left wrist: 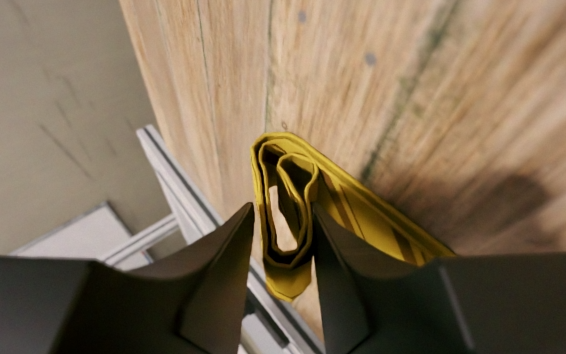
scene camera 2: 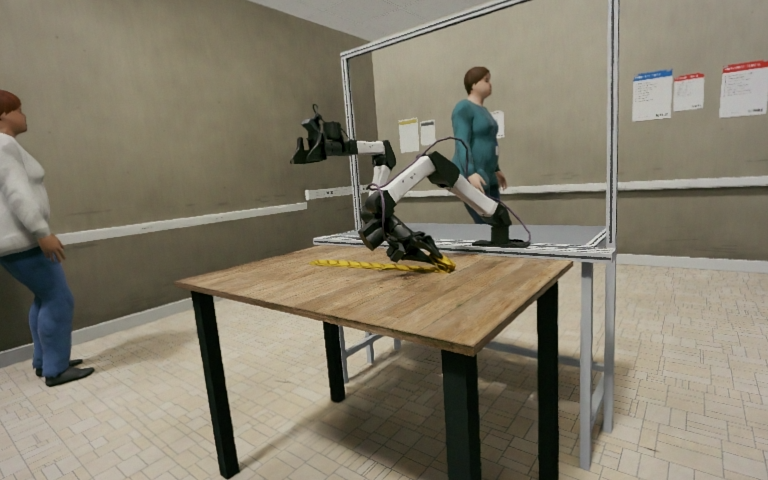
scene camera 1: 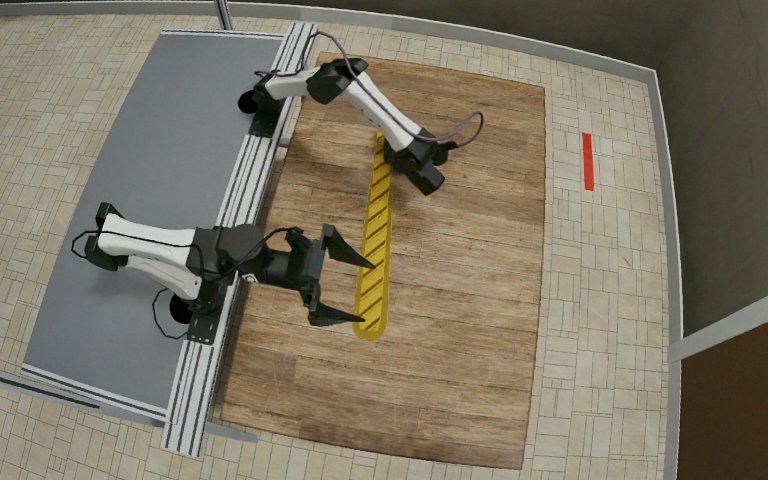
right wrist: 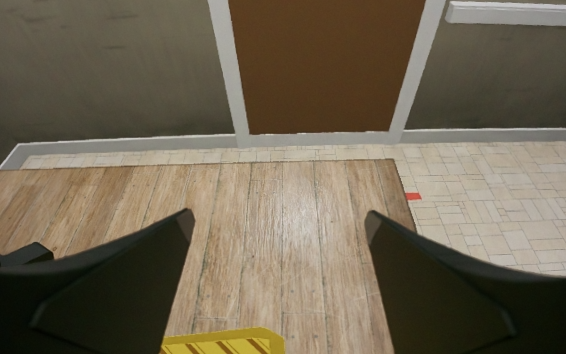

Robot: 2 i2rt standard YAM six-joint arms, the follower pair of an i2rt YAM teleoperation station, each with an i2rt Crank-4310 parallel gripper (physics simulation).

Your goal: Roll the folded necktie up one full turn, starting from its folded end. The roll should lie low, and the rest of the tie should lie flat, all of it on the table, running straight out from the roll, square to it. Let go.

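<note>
The yellow necktie with brown stripes (scene camera 1: 378, 226) (scene camera 2: 362, 264) (left wrist: 357, 207) (right wrist: 225, 345) runs along the table. In the left wrist view its rolled end (left wrist: 257, 190) (scene camera 2: 450, 264) shows edge-on as a tall, loose, flattened coil with gaps between its layers; the strip runs off to the lower right. My left gripper (left wrist: 281, 206) (scene camera 2: 440, 263) is partly open, with one fingertip on each side of the coil, close against it. In scene camera 1 the left arm hides the fingers and the coil. My right gripper (scene camera 1: 369, 293) (scene camera 2: 303, 159) (right wrist: 279, 214) is open and empty, high above the wide end.
The wooden table (scene camera 1: 464, 283) (scene camera 2: 339, 305) (left wrist: 225, 75) (right wrist: 280, 250) stands against the metal frame rail (scene camera 1: 237, 186) that carries both arms. Two people, one in teal (scene camera 2: 475, 124) and one in white (scene camera 2: 19, 181), stand away from the table.
</note>
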